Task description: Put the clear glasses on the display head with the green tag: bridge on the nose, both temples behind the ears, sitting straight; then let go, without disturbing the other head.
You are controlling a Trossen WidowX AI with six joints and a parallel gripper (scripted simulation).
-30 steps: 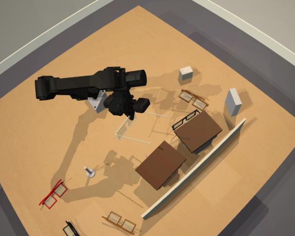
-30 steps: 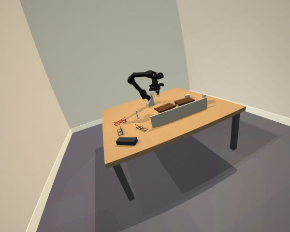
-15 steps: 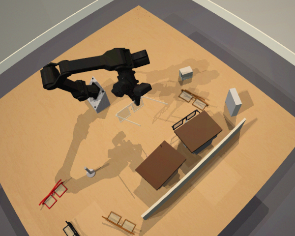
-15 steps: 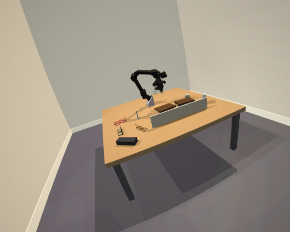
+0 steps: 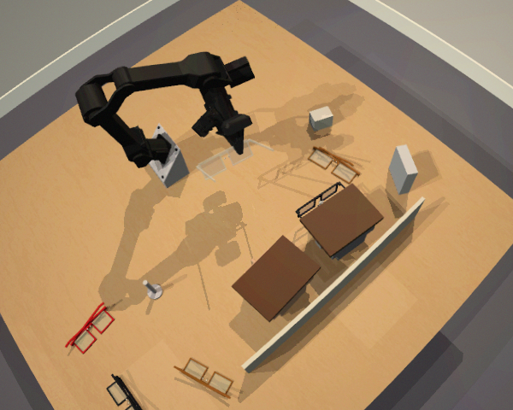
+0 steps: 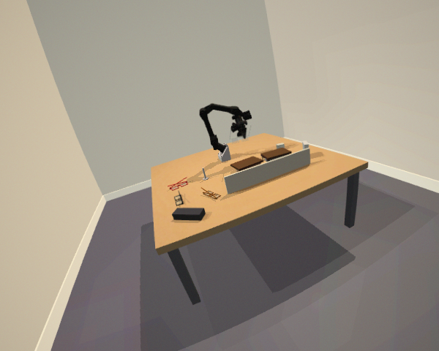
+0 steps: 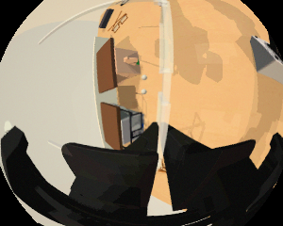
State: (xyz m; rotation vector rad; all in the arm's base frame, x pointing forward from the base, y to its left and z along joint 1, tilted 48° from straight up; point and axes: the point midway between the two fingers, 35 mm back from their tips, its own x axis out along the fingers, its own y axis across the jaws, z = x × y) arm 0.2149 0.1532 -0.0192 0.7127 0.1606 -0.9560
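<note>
Now: gripper tip 24 cm short of the display head, 14 cm to the left of it and 13 cm above it. Also, from my gripper tip: peg stand: 6 cm ahead, 37 cm to the right, 16 cm below; white wall: 37 cm ahead, 3 cm to the right, 13 cm below; black box: 46 cm ahead, 58 cm to the right, 17 cm below.
</note>
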